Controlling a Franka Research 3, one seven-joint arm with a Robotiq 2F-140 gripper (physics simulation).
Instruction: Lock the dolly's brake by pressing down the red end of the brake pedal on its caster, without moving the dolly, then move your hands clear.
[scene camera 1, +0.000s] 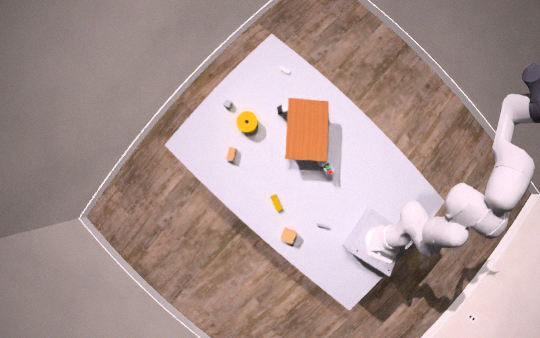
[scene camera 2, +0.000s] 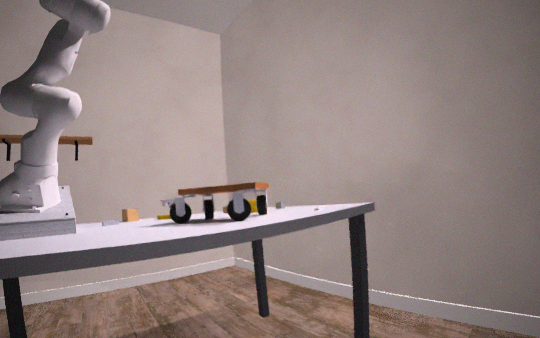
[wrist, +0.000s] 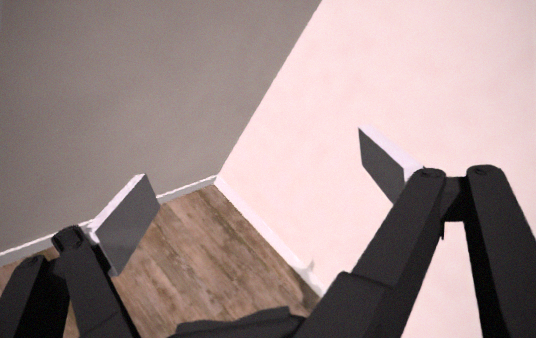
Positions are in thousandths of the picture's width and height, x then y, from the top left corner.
my gripper: wrist 473, 501; not seen in scene camera 1 (out of frame); not seen in scene camera 2 (out of frame)
dolly: scene camera 1 569, 368; scene camera 2 444, 620; not seen in the wrist view (out of frame)
